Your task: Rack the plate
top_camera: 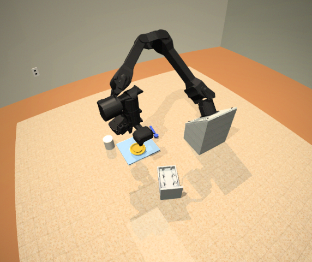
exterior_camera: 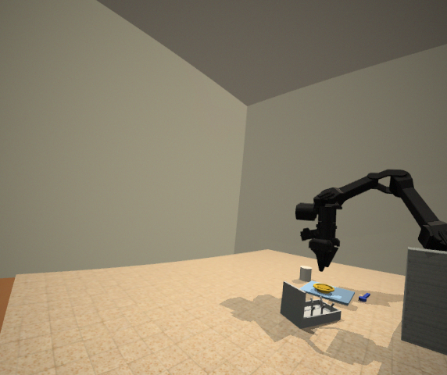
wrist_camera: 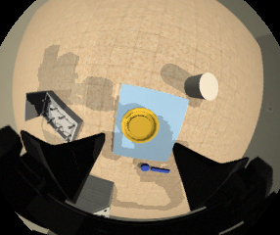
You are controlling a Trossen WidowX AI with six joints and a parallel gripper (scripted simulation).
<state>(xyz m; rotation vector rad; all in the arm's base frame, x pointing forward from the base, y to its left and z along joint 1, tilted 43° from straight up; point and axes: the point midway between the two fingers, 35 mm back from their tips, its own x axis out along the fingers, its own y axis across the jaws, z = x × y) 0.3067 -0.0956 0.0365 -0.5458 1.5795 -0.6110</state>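
Now: the yellow plate 6 cm below my gripper tip. Also, from my gripper tip: light blue mat 1 cm behind, 2 cm to the right, 8 cm below; white cup 9 cm ahead, 10 cm to the right, 5 cm below; blue spoon 12 cm behind, 5 cm to the right, 7 cm below.
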